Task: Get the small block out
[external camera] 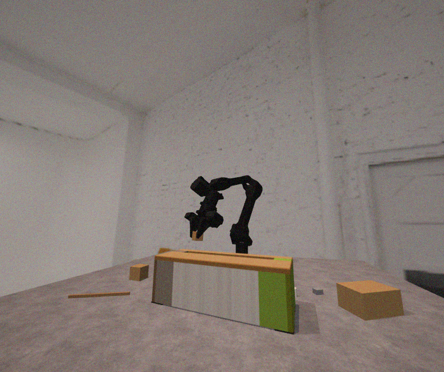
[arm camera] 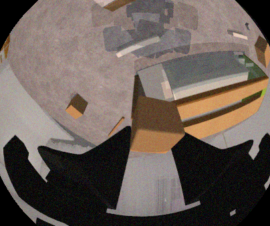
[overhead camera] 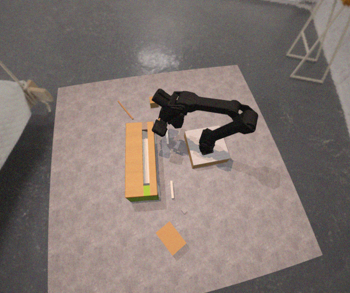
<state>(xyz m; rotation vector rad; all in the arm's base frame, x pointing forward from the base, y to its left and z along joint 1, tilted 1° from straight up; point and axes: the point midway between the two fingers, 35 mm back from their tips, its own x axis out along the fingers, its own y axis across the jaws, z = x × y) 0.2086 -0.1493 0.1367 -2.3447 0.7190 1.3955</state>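
My gripper tip is now 1 cm past the small orange block, 1 cm to the right of it and 1 cm below it. Also, from my gripper tip: grey cube 2 cm behind, 42 cm to the left, 16 cm below; then flat orange block 8 cm ahead, 53 cm to the left, 14 cm below; then thin orange stick 15 cm ahead, 25 cm to the right, 17 cm below.
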